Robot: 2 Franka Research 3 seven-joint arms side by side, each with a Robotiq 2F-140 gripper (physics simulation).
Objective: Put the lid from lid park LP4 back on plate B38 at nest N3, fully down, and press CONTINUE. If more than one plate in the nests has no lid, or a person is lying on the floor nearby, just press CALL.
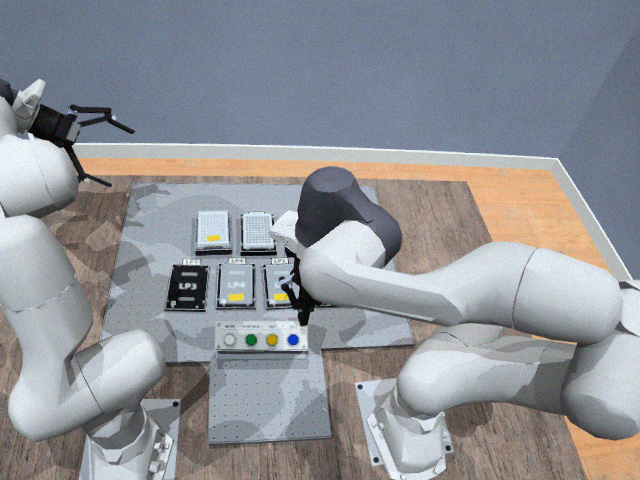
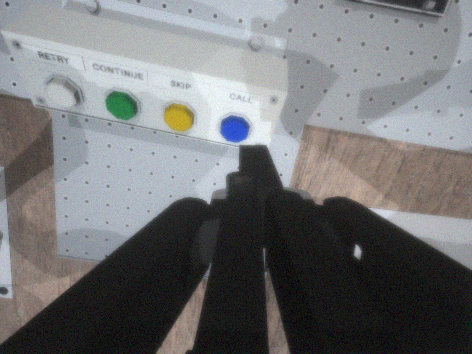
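A clear lid with a yellow label (image 1: 236,283) lies on lid park LP4. At the back, one plate (image 1: 212,226) bears a yellow label and looks lidded; the plate right of it (image 1: 257,230) shows bare wells and no label. Plate and nest numbers are unreadable. The button panel (image 1: 222,347) (image 2: 150,82) has the green CONTINUE button (image 1: 251,339) (image 2: 121,105) and the blue CALL button (image 1: 293,339) (image 2: 235,128). My right gripper (image 1: 303,322) (image 2: 252,166) is shut and empty, its tips close by CALL; contact cannot be told. My left gripper (image 1: 121,158) is open and empty, raised at the far left.
Black lid park LP3 (image 1: 187,297) shows its lettering. Another yellow-labelled lid (image 1: 273,289) lies right of LP4, partly behind my right arm (image 1: 356,279), which hides the board's right part. White RETRY (image 1: 229,339) (image 2: 63,93) and yellow SKIP (image 1: 271,339) (image 2: 179,117) buttons are on the panel.
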